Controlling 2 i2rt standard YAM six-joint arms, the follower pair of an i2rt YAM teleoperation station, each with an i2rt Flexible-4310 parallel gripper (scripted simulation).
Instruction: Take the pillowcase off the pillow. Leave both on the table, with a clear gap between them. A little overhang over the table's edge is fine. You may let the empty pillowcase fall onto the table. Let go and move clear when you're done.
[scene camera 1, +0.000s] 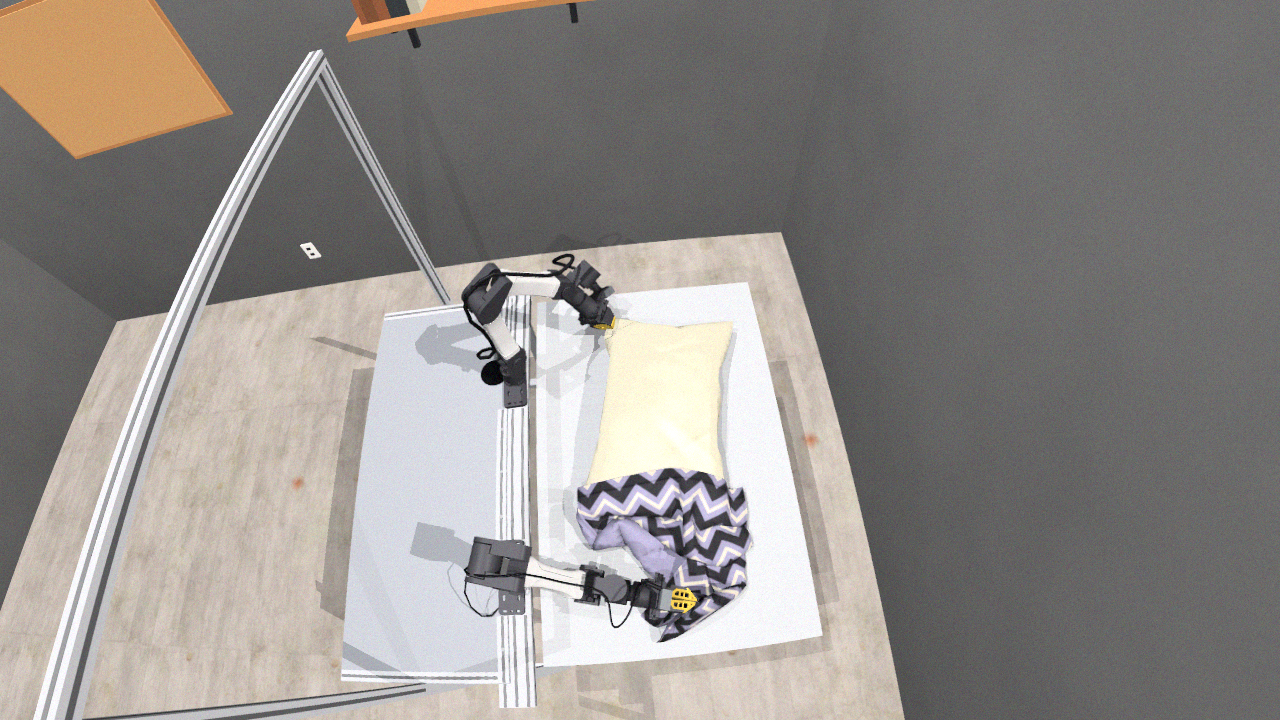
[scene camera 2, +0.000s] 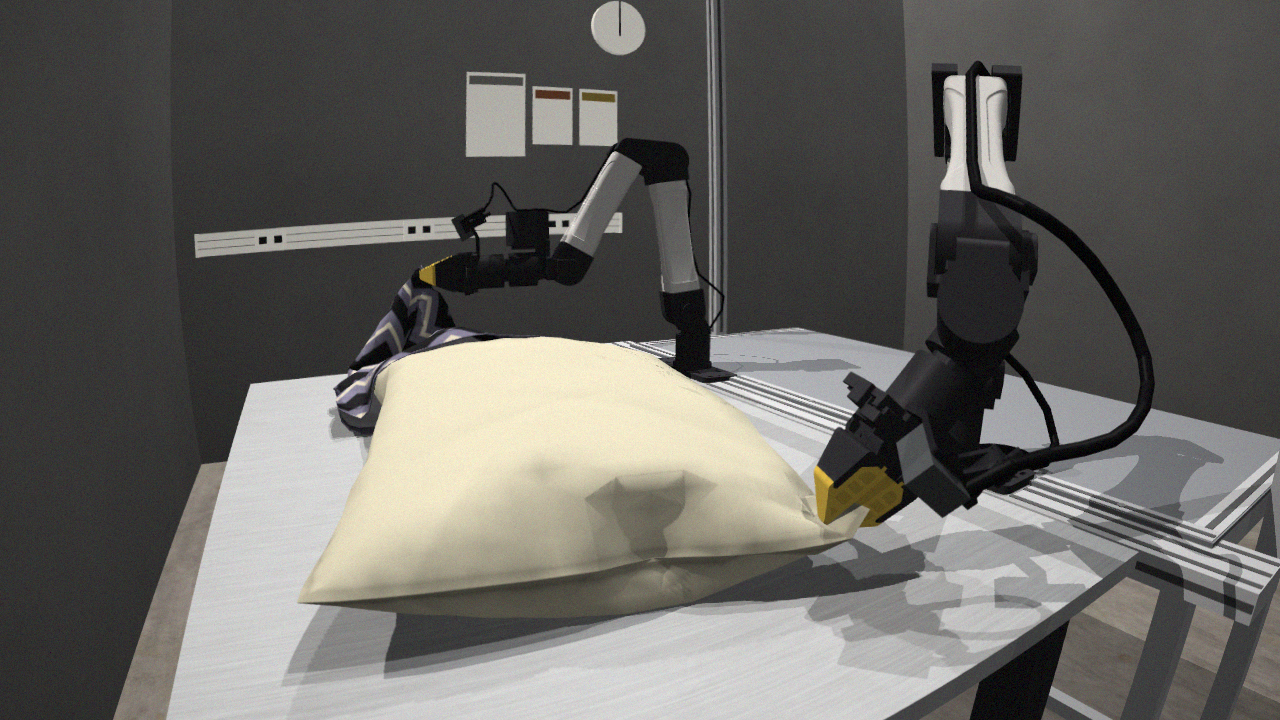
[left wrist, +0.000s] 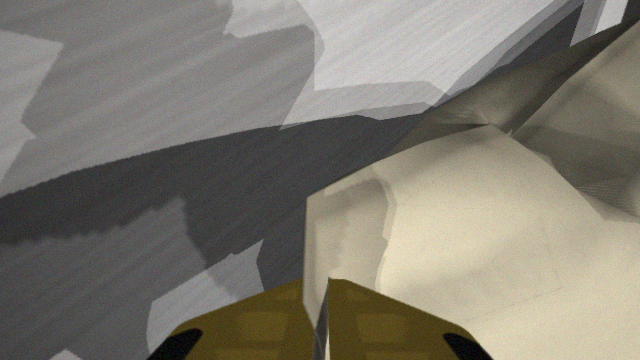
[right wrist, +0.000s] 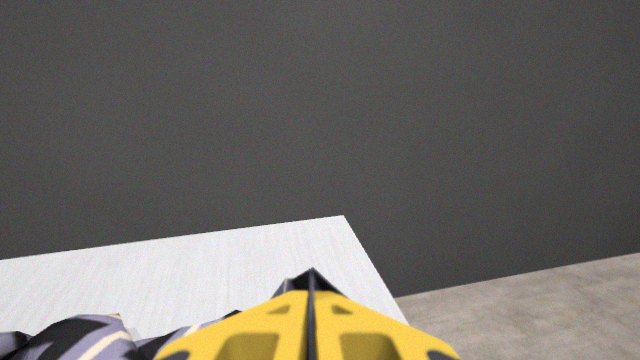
Scene:
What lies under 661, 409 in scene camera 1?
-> A cream pillow.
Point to my left gripper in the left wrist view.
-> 321, 294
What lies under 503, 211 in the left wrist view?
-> A cream pillow.

